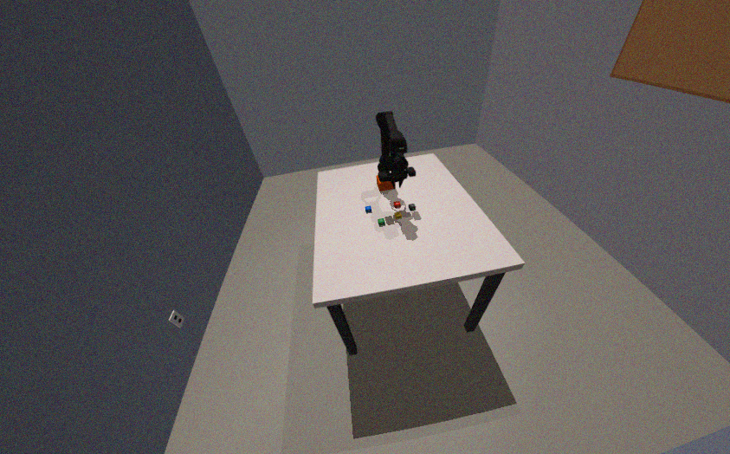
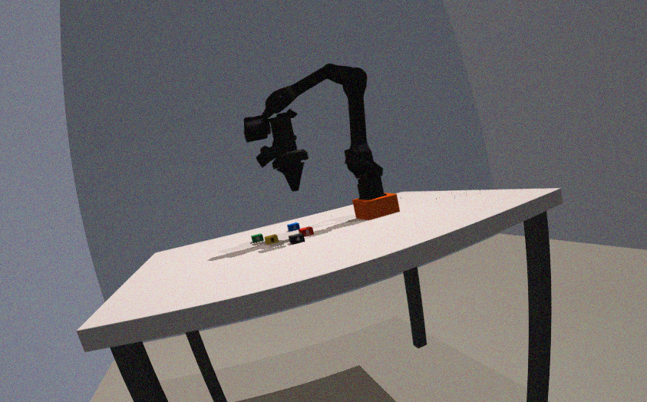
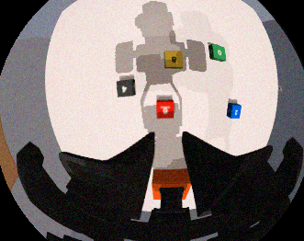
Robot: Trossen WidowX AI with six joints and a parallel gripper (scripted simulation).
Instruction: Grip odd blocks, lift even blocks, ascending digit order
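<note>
My gripper tip is now 9 cm short of the yellow block, 3 cm to the left of it and 11 cm above it. Also, from my gripper tip: red block: 11 cm below; then black block: 5 cm ahead, 7 cm to the left, 11 cm below; then green block: 11 cm ahead, 12 cm to the right, 11 cm below.
</note>
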